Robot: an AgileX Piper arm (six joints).
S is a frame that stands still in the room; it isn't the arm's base.
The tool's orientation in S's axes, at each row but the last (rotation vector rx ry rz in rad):
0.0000 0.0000 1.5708
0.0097 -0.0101 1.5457
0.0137 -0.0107 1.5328
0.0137 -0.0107 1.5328
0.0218 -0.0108 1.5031
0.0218 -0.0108 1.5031
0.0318 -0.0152 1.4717
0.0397 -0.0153 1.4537
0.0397 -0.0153 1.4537
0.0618 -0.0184 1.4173
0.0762 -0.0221 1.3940
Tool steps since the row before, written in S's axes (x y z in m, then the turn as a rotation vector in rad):
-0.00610 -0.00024 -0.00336 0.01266 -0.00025 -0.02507
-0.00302 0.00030 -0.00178 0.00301 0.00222 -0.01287
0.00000 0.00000 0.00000 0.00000 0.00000 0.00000
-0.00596 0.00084 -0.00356 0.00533 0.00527 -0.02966
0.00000 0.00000 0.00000 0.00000 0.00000 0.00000
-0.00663 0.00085 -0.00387 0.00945 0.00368 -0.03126
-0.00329 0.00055 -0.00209 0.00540 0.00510 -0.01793
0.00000 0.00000 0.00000 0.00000 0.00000 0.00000
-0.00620 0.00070 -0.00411 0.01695 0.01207 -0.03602
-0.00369 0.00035 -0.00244 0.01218 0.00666 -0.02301
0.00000 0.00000 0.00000 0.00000 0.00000 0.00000
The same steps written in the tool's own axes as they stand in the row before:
-0.00024 0.00610 -0.00336 -0.00025 -0.01266 -0.02507
0.00020 0.00303 -0.00178 0.00213 -0.00295 -0.01290
0.00000 0.00000 0.00000 0.00000 0.00000 0.00000
0.00056 0.00598 -0.00358 0.00501 -0.00519 -0.02973
0.00000 0.00000 0.00000 0.00000 0.00000 0.00000
0.00032 0.00664 -0.00393 0.00366 -0.00942 -0.03127
0.00016 0.00330 -0.00214 0.00507 -0.00509 -0.01803
0.00000 0.00000 0.00000 0.00000 0.00000 0.00000
-0.00017 0.00617 -0.00422 0.01272 -0.01607 -0.03620
-0.00034 0.00362 -0.00254 0.00729 -0.01176 -0.02304
0.00000 0.00000 0.00000 0.00000 0.00000 0.00000

